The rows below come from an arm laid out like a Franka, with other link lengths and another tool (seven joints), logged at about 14 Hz.
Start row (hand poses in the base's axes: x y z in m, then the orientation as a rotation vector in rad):
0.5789 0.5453 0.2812 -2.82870 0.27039 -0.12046
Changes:
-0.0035 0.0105 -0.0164 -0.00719 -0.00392 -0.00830
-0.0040 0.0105 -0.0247 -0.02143 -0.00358 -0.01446
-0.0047 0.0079 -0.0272 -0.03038 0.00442 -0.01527
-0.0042 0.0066 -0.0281 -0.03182 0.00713 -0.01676
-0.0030 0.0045 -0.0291 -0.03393 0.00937 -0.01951
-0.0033 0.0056 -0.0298 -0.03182 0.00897 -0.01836
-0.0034 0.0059 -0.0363 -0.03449 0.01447 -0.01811
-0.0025 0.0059 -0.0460 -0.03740 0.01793 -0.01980
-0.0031 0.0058 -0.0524 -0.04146 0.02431 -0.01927
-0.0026 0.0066 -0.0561 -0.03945 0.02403 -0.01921
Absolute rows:
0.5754 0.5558 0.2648 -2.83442 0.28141 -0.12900
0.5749 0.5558 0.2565 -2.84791 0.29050 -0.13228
0.5742 0.5532 0.2540 -2.85778 0.29361 -0.12262
0.5747 0.5519 0.2531 -2.85940 0.29637 -0.11932
0.5759 0.5498 0.2521 -2.86147 0.30084 -0.11708
0.5756 0.5509 0.2514 -2.85946 0.29907 -0.11705
0.5755 0.5512 0.2449 -2.86285 0.29999 -0.10960
0.5764 0.5512 0.2352 -2.86598 0.30324 -0.10551
0.5758 0.5511 0.2288 -2.87086 0.30398 -0.09695
0.5763 0.5519 0.2251 -2.86883 0.30379 -0.09701

